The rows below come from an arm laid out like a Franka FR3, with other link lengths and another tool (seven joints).
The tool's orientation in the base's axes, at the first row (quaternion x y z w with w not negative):
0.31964 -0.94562 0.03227 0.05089
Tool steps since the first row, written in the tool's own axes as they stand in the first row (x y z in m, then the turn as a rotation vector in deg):
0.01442 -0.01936 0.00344 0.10 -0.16 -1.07
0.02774 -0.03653 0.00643 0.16 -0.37 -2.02
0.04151 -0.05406 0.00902 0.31 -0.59 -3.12
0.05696 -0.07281 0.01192 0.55 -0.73 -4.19
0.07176 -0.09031 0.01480 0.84 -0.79 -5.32
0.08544 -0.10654 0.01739 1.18 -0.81 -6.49
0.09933 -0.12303 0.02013 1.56 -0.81 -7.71
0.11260 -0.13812 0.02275 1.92 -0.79 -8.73
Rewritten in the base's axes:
0.00011 -0.02436 -0.00118 0.10 -0.09 1.08
-0.00021 -0.04627 -0.00210 0.25 -0.20 2.03
-0.00064 -0.06870 -0.00256 0.35 -0.36 3.15
-0.00167 -0.09314 -0.00310 0.33 -0.52 4.24
-0.00295 -0.11620 -0.00373 0.22 -0.63 5.40
-0.00410 -0.13754 -0.00424 0.05 -0.75 6.60
-0.00526 -0.15924 -0.00487 -0.16 -0.86 7.86
-0.00678 -0.17944 -0.00549 -0.38 -0.96 8.91

